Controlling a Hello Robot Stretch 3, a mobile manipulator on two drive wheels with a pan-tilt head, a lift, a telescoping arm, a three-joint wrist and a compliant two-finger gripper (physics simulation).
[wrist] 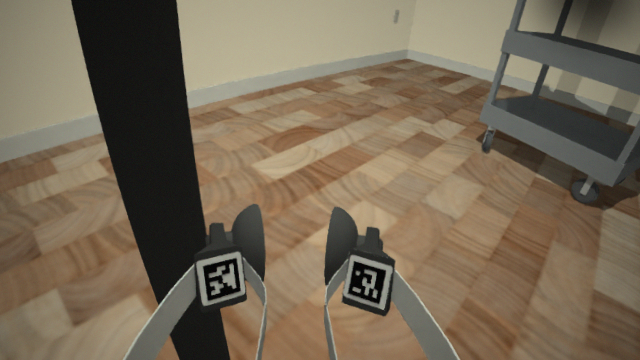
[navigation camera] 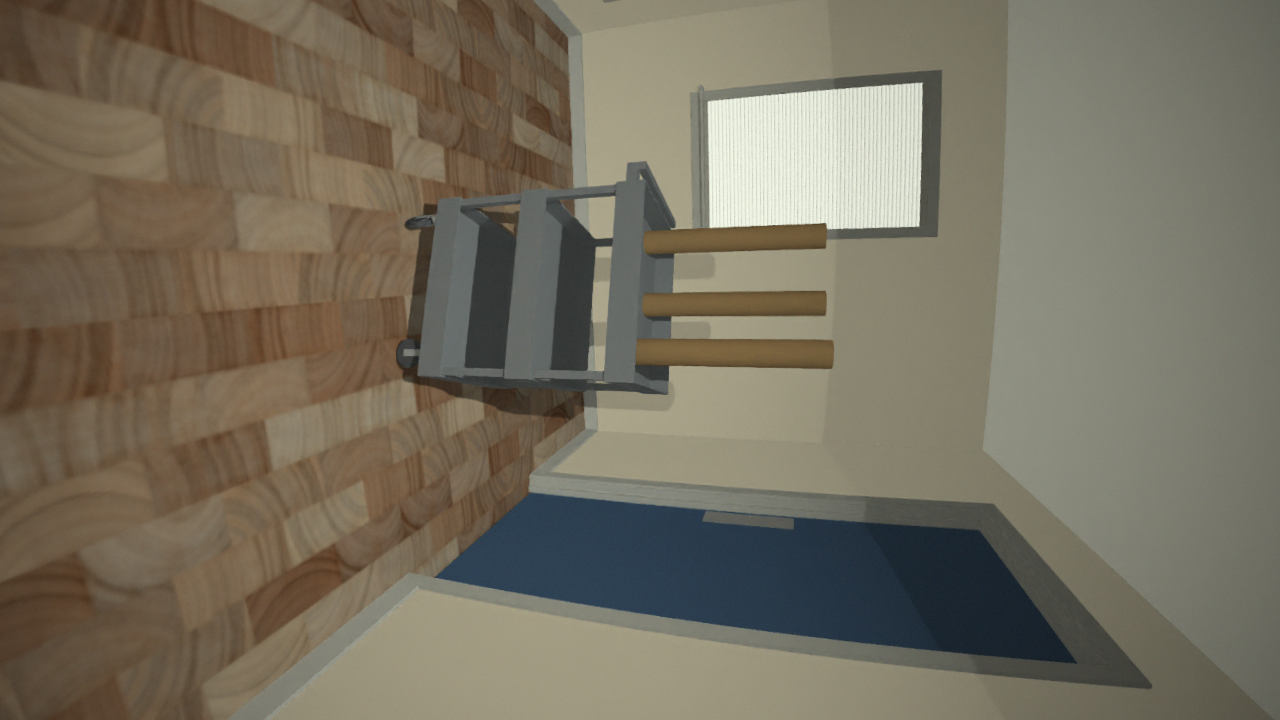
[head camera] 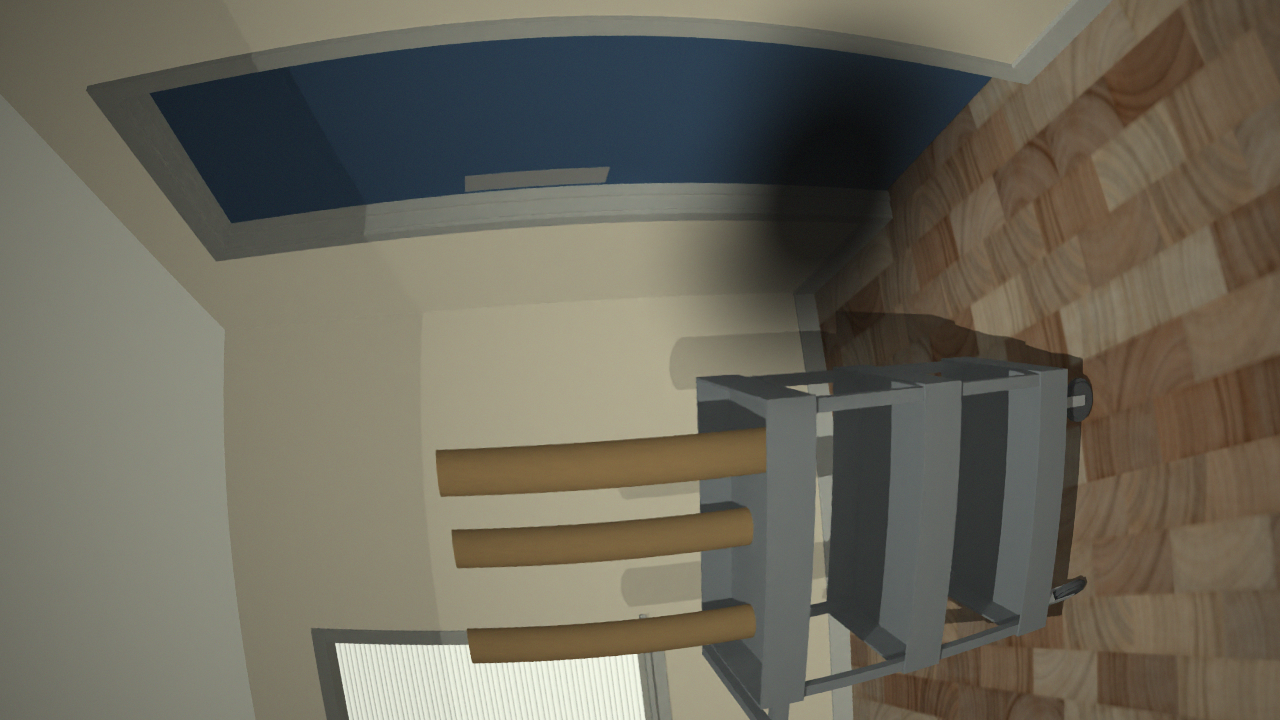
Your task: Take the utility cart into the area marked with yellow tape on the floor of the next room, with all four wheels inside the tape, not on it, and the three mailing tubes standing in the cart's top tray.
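The grey utility cart stands upright on the wood floor near a wall, apart from me. It has three trays, and two near wheels show. The head and navigation pictures lie on their sides. Three brown mailing tubes stand in its top tray: one tube nearest the door side, a middle tube, and a third tube nearest the window side. My gripper is open and empty above the floor, with the cart off to its right. Yellow tape does not show.
A blue door with a pale frame stands in the wall to the cart's right. A bright window is in the wall behind the cart. A black post rises left of my gripper, before a beige wall.
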